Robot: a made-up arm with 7 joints.
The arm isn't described. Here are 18 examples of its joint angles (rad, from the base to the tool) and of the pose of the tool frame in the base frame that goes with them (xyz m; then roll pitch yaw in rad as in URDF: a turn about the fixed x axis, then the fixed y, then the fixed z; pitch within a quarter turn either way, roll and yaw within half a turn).
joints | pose
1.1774 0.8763 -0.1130 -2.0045 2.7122 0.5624 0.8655 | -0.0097 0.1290 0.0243 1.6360 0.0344 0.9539
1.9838 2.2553 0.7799 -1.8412 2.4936 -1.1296 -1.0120 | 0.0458 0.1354 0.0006 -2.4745 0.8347 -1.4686
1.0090 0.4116 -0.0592 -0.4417 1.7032 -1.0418 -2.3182 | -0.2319 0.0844 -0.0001 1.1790 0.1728 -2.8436
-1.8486 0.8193 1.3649 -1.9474 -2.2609 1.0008 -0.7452 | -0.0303 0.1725 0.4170 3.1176 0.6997 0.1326
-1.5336 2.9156 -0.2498 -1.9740 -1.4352 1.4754 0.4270 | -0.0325 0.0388 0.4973 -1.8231 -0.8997 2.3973
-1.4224 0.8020 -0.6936 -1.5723 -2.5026 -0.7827 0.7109 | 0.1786 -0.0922 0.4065 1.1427 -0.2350 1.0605
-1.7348 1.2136 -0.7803 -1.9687 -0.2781 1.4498 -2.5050 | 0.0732 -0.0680 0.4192 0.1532 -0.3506 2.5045
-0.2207 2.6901 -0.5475 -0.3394 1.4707 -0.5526 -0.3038 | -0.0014 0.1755 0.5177 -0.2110 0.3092 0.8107
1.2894 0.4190 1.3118 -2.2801 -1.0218 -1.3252 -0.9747 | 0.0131 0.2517 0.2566 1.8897 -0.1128 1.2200
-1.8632 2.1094 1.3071 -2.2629 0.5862 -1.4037 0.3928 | -0.2640 -0.0038 0.2956 2.6311 -0.7853 -0.6253
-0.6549 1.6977 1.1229 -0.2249 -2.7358 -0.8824 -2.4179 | 0.0524 0.2990 0.3949 -2.7854 -1.0254 0.1242
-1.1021 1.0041 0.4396 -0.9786 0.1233 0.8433 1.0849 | 0.1779 0.1721 0.3982 -2.0340 -0.9007 -0.8824
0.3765 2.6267 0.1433 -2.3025 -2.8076 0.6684 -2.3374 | 0.1920 0.0528 0.2261 -2.9195 0.3173 2.7576
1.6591 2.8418 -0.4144 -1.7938 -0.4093 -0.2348 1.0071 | 0.0455 0.2162 0.0668 2.4473 -0.8209 2.9992
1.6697 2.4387 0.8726 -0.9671 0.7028 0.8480 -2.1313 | 0.1811 0.2116 0.1833 1.7435 -1.1421 2.3101
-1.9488 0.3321 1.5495 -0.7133 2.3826 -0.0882 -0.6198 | 0.1971 0.0518 0.4368 0.6695 -0.0450 2.1297
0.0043 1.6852 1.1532 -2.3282 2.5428 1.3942 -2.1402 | 0.1086 0.0601 0.4333 2.0571 0.5323 1.0682
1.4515 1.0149 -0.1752 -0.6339 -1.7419 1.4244 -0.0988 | -0.2354 0.1947 0.1584 1.3562 -1.3071 2.2739
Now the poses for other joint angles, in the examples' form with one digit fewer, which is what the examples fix.
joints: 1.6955 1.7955 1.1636 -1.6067 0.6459 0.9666 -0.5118
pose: 0.125 0.212 0.188 1.672 0.575 -3.031
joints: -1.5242 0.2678 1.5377 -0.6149 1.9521 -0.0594 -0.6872
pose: 0.262 0.046 0.331 0.999 -0.799 2.164
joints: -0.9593 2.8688 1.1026 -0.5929 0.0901 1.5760 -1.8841
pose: -0.182 0.006 0.480 -1.634 1.276 0.537
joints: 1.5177 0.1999 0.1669 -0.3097 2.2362 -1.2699 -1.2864
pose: -0.323 -0.005 0.110 -0.127 0.688 3.064
